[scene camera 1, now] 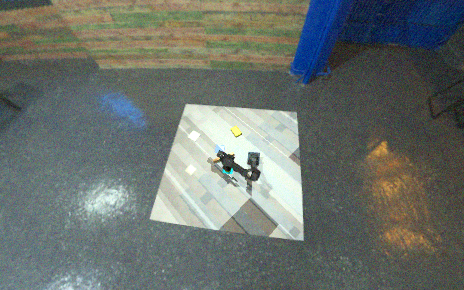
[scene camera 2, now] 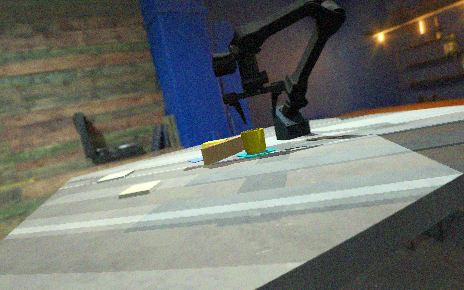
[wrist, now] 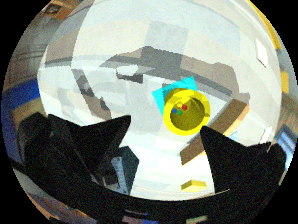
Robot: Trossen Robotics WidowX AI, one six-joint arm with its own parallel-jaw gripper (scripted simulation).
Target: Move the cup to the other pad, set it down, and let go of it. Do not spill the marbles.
Labels:
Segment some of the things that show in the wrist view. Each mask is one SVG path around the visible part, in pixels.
The gripper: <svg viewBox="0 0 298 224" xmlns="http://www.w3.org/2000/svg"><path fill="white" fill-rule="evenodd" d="M49 217L49 221L51 221L52 224L67 224L67 222L56 220L56 218L53 218L52 216ZM17 128L17 148L25 175L49 196L73 209L81 210L81 213L96 220L97 224L128 224L122 221L122 216L157 221L157 224L186 224L188 218L192 220L200 216L208 216L208 220L198 221L196 224L249 224L277 192L279 180L286 167L287 153L279 143L270 147L269 140L269 143L265 141L262 144L245 147L202 125L201 141L212 172L214 193L217 194L185 201L152 200L114 192L97 185L104 179L109 163L112 163L113 156L116 155L114 152L117 152L122 139L128 133L130 115L81 127L51 113L47 117L36 112L20 121Z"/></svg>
A yellow cup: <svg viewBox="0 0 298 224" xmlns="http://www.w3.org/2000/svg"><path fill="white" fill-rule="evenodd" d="M173 88L165 97L164 121L166 127L174 135L189 136L200 132L202 125L209 121L209 100L206 99L204 93L194 91L194 89ZM177 103L188 105L188 111L182 111L182 107L178 108Z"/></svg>

